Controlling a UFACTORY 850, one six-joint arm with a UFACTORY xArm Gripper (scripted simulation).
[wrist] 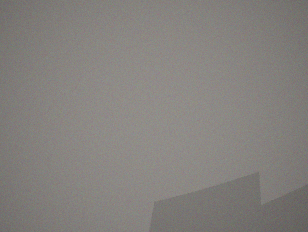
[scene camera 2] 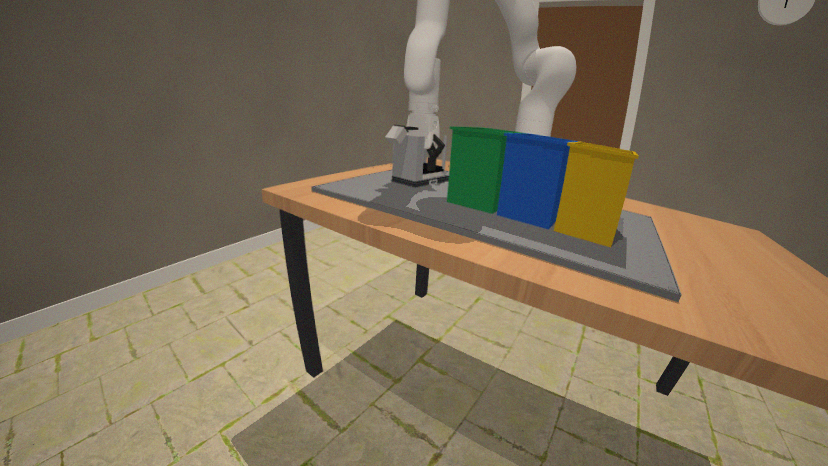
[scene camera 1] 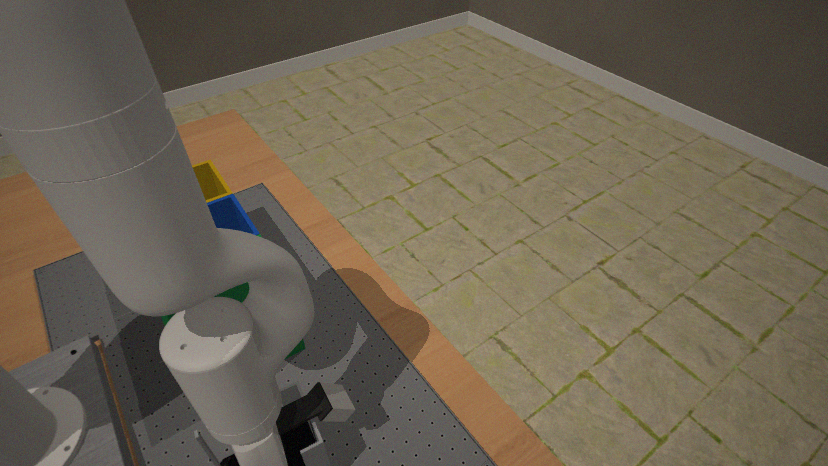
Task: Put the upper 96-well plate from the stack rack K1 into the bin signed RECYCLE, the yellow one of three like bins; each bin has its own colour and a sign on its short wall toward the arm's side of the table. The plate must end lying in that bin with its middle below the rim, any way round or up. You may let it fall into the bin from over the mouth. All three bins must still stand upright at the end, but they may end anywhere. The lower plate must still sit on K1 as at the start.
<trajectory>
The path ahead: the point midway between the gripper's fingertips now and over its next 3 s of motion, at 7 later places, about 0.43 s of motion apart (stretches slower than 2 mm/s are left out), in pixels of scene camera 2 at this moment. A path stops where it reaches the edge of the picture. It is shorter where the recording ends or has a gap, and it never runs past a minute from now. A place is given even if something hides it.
My gripper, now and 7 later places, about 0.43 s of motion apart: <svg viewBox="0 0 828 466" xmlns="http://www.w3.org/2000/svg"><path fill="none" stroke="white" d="M419 168L420 166L420 164L420 161L420 159L420 154L421 147L421 141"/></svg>
</trajectory>
